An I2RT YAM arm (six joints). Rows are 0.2 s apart.
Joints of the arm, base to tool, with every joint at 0 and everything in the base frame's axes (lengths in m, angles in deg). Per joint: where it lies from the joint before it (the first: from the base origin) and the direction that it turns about. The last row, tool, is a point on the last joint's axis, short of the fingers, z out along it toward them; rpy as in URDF.
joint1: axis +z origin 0 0 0.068
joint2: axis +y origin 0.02 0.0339 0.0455
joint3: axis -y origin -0.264 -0.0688 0
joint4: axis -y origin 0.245 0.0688 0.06
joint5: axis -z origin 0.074 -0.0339 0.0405
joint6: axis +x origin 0.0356 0 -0.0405
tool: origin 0 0 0 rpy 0 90 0
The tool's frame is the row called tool.
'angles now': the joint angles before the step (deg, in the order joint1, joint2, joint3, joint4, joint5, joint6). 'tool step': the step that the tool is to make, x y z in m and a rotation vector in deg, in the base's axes. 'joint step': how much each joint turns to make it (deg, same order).
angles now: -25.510 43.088 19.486 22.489 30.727 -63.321
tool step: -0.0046 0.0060 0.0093 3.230 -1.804 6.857
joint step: -0.170 -3.869 1.999 -7.413 -7.148 3.885
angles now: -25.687 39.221 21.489 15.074 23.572 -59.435
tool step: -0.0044 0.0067 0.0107 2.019 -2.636 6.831
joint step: 0.034 -3.188 1.680 -4.345 -6.917 2.847
